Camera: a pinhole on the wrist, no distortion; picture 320 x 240 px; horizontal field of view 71.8 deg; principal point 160.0 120.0 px. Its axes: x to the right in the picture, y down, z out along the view. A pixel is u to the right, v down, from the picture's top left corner.
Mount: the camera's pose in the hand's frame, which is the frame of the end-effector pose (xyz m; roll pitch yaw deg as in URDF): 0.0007 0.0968 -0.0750 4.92 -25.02 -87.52
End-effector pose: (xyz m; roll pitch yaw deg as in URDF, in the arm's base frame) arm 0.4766 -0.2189 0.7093 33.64 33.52 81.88
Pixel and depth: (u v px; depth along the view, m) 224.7 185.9 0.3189
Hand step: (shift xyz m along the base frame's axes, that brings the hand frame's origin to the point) 0.0477 0.2164 0.2146
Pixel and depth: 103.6 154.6 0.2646
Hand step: -0.1258 0.1761 0.2151
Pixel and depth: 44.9 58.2 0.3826
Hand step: -0.2435 0.1207 0.4058
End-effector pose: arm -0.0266 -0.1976 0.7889 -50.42 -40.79 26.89
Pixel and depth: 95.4 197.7 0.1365
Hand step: 0.0279 0.1829 -0.0748
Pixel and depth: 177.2 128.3 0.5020
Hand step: -0.2624 0.4039 0.0118
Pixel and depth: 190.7 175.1 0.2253
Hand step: -0.0551 0.2175 -0.0046
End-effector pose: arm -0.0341 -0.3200 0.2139 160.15 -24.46 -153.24
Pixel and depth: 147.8 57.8 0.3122
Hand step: -0.0694 0.2866 -0.1417
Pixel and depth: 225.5 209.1 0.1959
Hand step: -0.1554 0.1113 -0.0473
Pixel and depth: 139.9 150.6 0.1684
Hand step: -0.0954 0.1720 -0.0031
